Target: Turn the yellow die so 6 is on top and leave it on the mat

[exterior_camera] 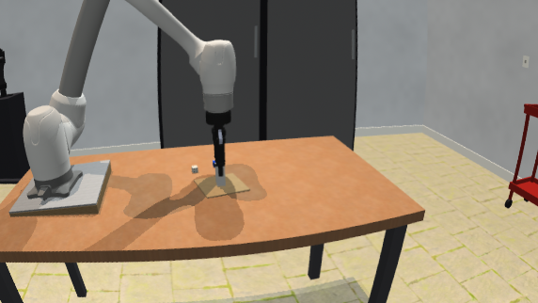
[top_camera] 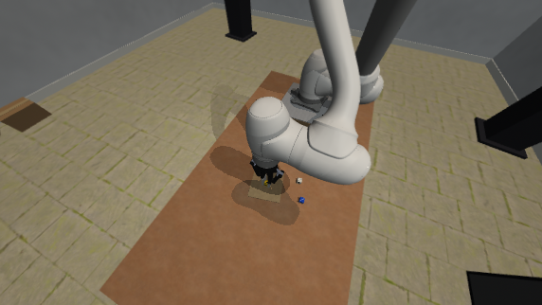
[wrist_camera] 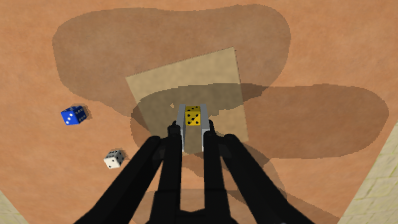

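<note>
Now: hand 2 cm above the yellow die. The rest, counted from my hand: tan mat 4 cm below; blue die 16 cm to the left, 3 cm below, 1 cm behind; white die 12 cm to the left, 9 cm behind, 3 cm below.
</note>
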